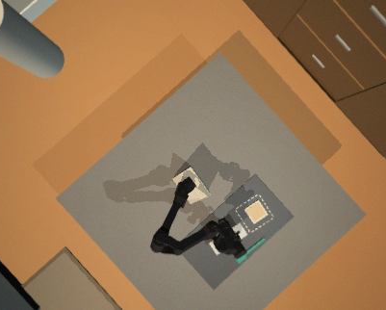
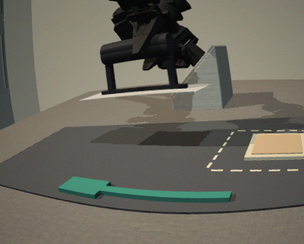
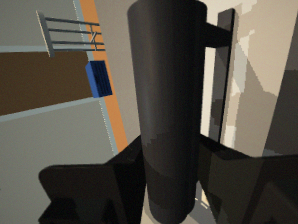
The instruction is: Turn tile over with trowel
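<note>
My gripper tip is now 30 mm to the right of the dark mat and 160 mm above it. From my gripper tip the other things lie so: trowel: 140 mm ahead, 20 mm to the left, 130 mm below; tile: 10 mm behind, 200 mm to the left, 130 mm below.
</note>
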